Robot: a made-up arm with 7 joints. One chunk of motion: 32 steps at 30 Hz.
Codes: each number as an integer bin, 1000 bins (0 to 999) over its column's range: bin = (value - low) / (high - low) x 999, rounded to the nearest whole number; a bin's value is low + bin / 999 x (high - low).
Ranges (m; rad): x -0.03..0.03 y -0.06..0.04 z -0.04..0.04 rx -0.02..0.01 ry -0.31..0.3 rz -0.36..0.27
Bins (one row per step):
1: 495 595 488 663 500 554
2: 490 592 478 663 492 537
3: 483 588 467 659 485 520
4: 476 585 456 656 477 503
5: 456 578 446 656 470 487
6: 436 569 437 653 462 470
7: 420 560 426 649 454 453
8: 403 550 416 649 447 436
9: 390 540 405 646 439 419
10: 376 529 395 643 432 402
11: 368 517 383 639 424 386
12: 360 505 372 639 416 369
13: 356 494 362 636 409 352
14: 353 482 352 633 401 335
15: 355 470 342 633 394 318
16: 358 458 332 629 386 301
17: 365 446 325 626 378 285
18: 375 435 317 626 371 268
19: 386 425 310 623 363 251
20: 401 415 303 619 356 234
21: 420 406 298 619 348 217
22: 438 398 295 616 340 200
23: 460 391 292 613 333 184
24: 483 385 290 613 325 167
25: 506 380 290 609 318 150
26: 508 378 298 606 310 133
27: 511 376 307 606 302 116
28: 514 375 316 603 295 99
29: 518 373 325 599 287 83
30: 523 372 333 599 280 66
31: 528 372 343 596 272 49
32: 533 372 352 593 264 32
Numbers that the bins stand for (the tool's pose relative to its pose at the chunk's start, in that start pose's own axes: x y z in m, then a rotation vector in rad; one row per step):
1: -0.0003 -0.0004 -0.0009 -0.0001 -0.0047 -0.0106
2: -0.0006 -0.0007 -0.0017 -0.0001 -0.0096 -0.0214
3: -0.0010 -0.0011 -0.0026 -0.0002 -0.0139 -0.0321
4: -0.0014 -0.0014 -0.0035 -0.0003 -0.0187 -0.0428
5: -0.0026 -0.0021 -0.0043 -0.0003 -0.0230 -0.0529
6: -0.0038 -0.0030 -0.0050 -0.0004 -0.0279 -0.0636
7: -0.0048 -0.0039 -0.0059 -0.0005 -0.0328 -0.0743
8: -0.0058 -0.0049 -0.0067 -0.0005 -0.0371 -0.0850
9: -0.0066 -0.0059 -0.0076 -0.0006 -0.0419 -0.0958
10: -0.0074 -0.0070 -0.0084 -0.0007 -0.0462 -0.1065
11: -0.0079 -0.0082 -0.0093 -0.0008 -0.0511 -0.1166
12: -0.0084 -0.0094 -0.0102 -0.0008 -0.0560 -0.1273
13: -0.0086 -0.0106 -0.0110 -0.0009 -0.0603 -0.1380
14: -0.0088 -0.0118 -0.0118 -0.0010 -0.0651 -0.1487
15: -0.0087 -0.0130 -0.0126 -0.0010 -0.0694 -0.1595
16: -0.0085 -0.0142 -0.0134 -0.0011 -0.0743 -0.1702
17: -0.0081 -0.0154 -0.0140 -0.0012 -0.0792 -0.1803
18: -0.0075 -0.0165 -0.0146 -0.0012 -0.0835 -0.1910
19: -0.0068 -0.0175 -0.0152 -0.0013 -0.0883 -0.2017
20: -0.0059 -0.0185 -0.0157 -0.0014 -0.0926 -0.2124
21: -0.0048 -0.0194 -0.0161 -0.0014 -0.0975 -0.2232
22: -0.0037 -0.0202 -0.0164 -0.0015 -0.1024 -0.2339
23: -0.0024 -0.0209 -0.0166 -0.0016 -0.1067 -0.2440
24: -0.0010 -0.0215 -0.0168 -0.0016 -0.1116 -0.2547
25: 0.0004 -0.0220 -0.0168 -0.0017 -0.1158 -0.2654
26: 0.0005 -0.0222 -0.0161 -0.0018 -0.1207 -0.2761
27: 0.0007 -0.0224 -0.0154 -0.0018 -0.1256 -0.2868
28: 0.0009 -0.0225 -0.0147 -0.0019 -0.1299 -0.2976
29: 0.0011 -0.0227 -0.0140 -0.0020 -0.1348 -0.3077
30: 0.0014 -0.0228 -0.0133 -0.0020 -0.1390 -0.3184
31: 0.0017 -0.0228 -0.0125 -0.0021 -0.1439 -0.3291
32: 0.0020 -0.0228 -0.0118 -0.0022 -0.1488 -0.3398

